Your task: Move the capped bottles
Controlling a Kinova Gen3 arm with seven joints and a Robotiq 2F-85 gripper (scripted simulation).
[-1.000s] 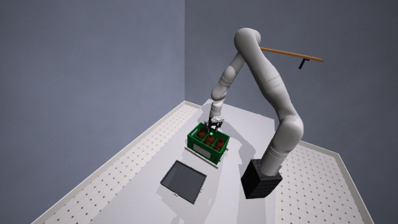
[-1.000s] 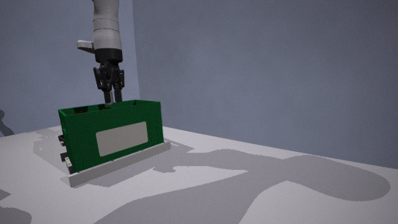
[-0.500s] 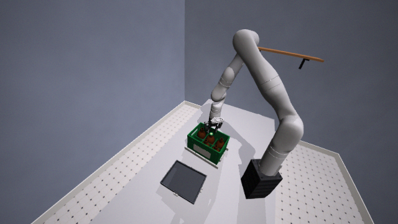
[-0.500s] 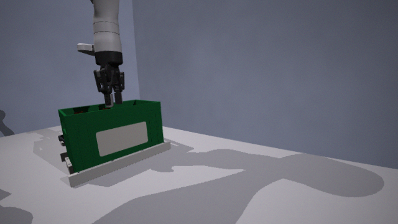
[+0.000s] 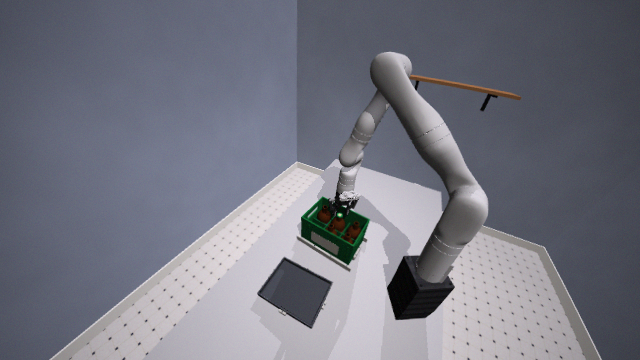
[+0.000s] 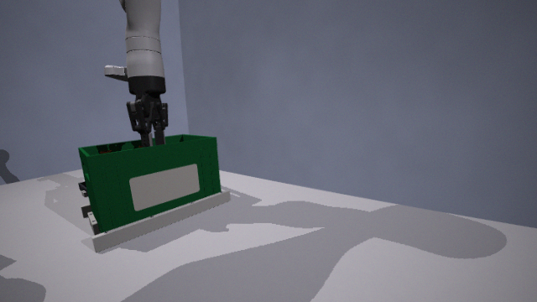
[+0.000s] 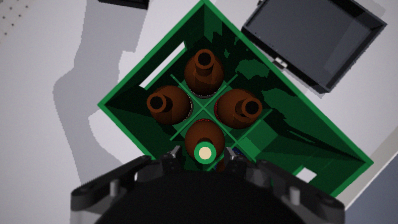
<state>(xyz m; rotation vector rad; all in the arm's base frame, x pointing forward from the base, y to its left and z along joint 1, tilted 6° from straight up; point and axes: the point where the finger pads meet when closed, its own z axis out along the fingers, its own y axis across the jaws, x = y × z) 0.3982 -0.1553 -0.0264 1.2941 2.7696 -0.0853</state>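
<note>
Now: hand 90 mm above the brown bottle. Also, from my hand: green crate: 90 mm below, 40 mm to the left; then dark tray: 350 mm to the left, 170 mm below, 20 mm ahead.
</note>
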